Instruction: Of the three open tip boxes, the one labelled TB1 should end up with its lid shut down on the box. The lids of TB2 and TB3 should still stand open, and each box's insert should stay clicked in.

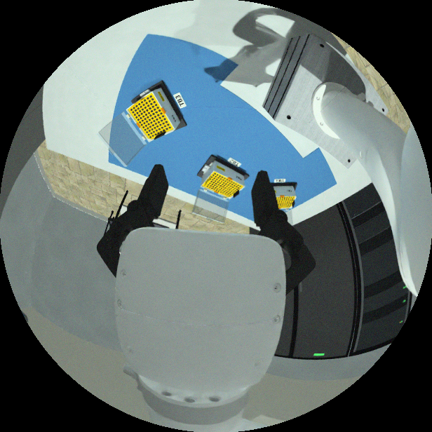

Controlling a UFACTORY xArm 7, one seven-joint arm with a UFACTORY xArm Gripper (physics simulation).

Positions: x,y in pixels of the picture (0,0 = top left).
Labels:
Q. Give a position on a clear lid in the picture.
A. At 213,207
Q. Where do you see a clear lid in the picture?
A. At 120,136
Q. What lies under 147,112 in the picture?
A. A yellow insert.

